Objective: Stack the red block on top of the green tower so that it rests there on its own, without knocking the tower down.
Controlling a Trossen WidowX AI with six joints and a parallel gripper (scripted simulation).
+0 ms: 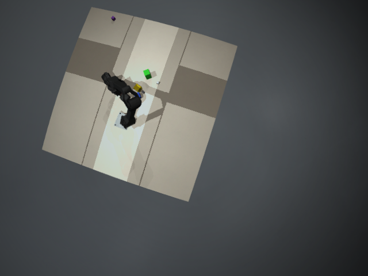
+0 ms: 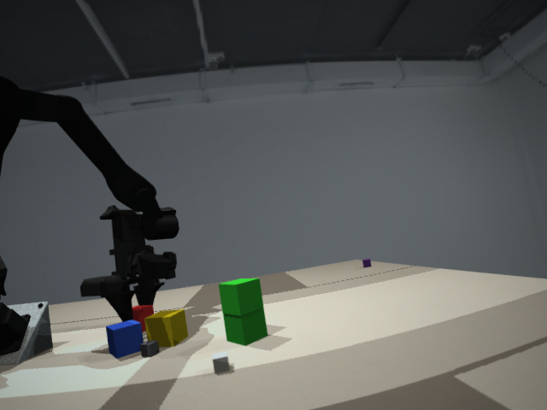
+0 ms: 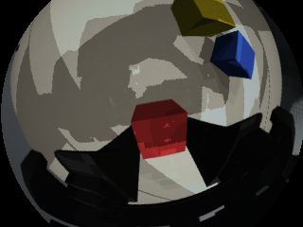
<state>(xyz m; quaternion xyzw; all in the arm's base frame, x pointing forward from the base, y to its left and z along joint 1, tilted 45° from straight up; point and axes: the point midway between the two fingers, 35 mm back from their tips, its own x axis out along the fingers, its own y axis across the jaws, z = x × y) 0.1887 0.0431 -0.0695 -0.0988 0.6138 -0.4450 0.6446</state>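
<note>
The blue block lies 20 mm ahead of my gripper tip, 120 mm to the right of it and 10 mm above it. From my gripper tip the other things lie so: dark cube 60 mm ahead, 150 mm to the right; then yellow block 70 mm ahead, 110 mm to the right, 10 mm above; then red block 10 mm above.
</note>
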